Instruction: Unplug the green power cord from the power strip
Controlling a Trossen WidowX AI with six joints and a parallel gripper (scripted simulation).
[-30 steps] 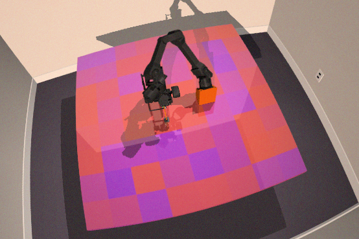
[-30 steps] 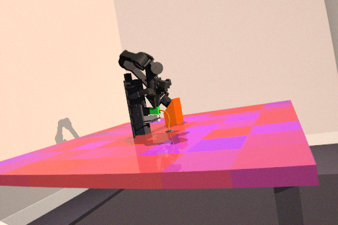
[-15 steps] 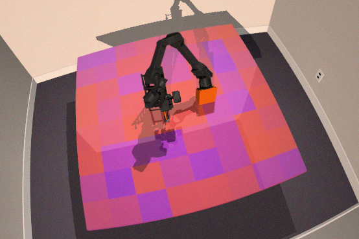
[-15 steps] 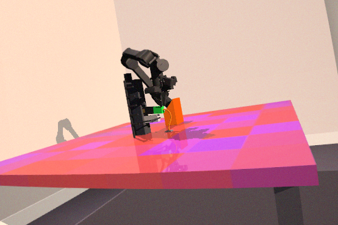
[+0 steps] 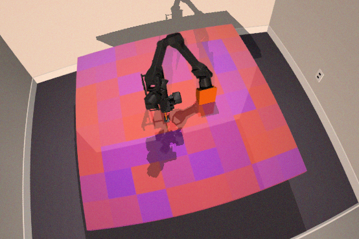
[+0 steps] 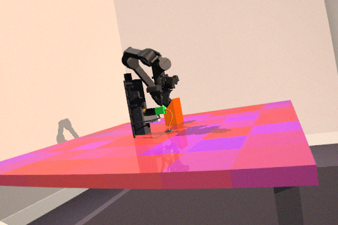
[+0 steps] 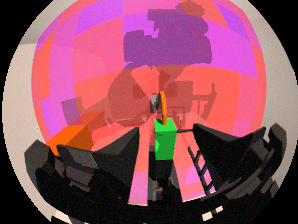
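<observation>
The green plug is 1 cm behind my gripper tip, 5 cm to the right of it and 1 cm below it. Round my gripper tip: dark power strip (3 cm behind, 15 cm to the right, 1 cm above); small grey anchor (12 cm below).
</observation>
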